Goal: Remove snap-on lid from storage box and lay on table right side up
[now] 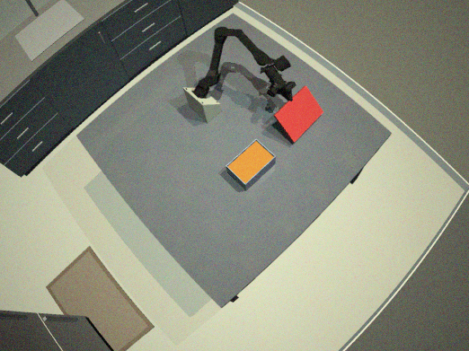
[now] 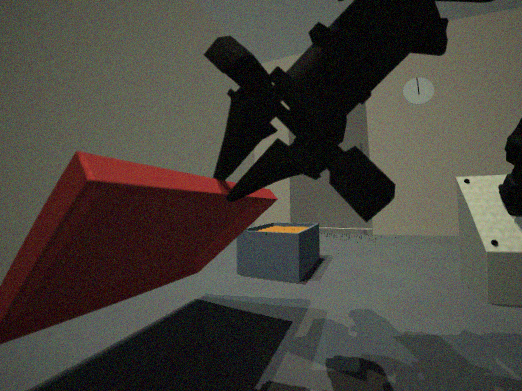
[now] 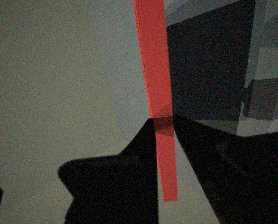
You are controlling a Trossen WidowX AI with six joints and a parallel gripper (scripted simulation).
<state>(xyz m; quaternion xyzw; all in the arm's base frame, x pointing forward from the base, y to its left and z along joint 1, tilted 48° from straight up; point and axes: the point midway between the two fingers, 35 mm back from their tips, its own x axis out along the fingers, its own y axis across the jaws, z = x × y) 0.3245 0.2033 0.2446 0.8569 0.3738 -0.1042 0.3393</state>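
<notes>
The red lid is 60 mm ahead of my gripper tip, 10 mm to the left of it and 50 mm below it. From my gripper tip the other things lie so: grey-blue storage box (90 mm ahead, 350 mm to the right, 110 mm below).
</notes>
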